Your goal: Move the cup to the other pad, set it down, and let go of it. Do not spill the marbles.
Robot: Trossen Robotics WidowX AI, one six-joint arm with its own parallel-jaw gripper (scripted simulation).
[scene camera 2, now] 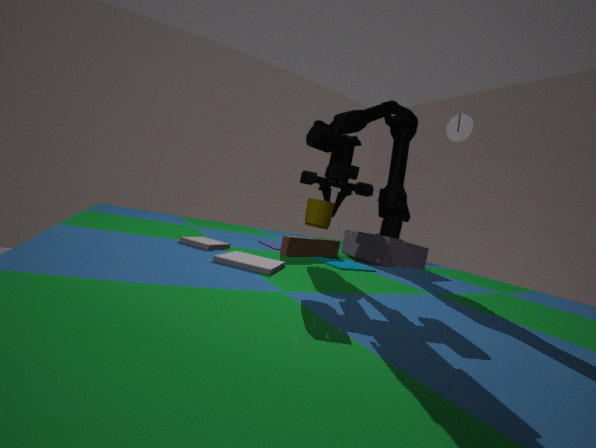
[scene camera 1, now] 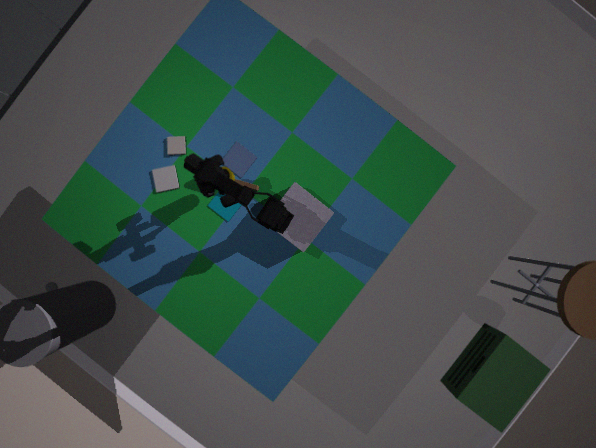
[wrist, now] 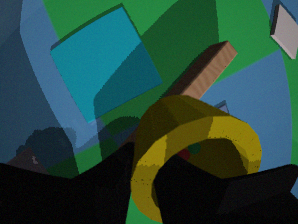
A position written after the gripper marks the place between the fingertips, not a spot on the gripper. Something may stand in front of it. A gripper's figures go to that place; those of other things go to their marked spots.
Scene:
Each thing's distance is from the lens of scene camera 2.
gripper (scene camera 2: pixel 329 216): 79 cm
yellow cup (scene camera 2: pixel 319 213): 75 cm
wooden block (scene camera 2: pixel 291 246): 71 cm

